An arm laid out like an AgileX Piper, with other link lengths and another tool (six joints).
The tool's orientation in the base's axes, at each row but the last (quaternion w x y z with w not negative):
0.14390 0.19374 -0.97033 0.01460
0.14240 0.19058 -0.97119 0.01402
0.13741 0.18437 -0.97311 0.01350
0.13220 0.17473 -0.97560 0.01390
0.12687 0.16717 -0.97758 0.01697
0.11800 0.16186 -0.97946 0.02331
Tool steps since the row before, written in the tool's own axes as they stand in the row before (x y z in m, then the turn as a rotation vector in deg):
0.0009 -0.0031 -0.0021 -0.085 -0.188 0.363
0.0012 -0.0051 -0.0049 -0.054 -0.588 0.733
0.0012 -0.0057 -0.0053 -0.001 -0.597 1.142
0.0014 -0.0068 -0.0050 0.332 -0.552 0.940
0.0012 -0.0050 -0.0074 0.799 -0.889 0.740
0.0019 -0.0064 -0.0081 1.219 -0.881 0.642
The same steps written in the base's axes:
0.0010 -0.0030 0.0022 0.047 -0.173 -0.377
0.0022 -0.0048 0.0049 0.069 -0.585 -0.734
0.0024 -0.0053 0.0053 -0.082 -0.644 -1.113
0.0023 -0.0065 0.0051 -0.348 -0.699 -0.830
0.0024 -0.0045 0.0074 -0.614 -1.152 -0.521
0.0021 -0.0060 0.0084 -0.981 -1.268 -0.326

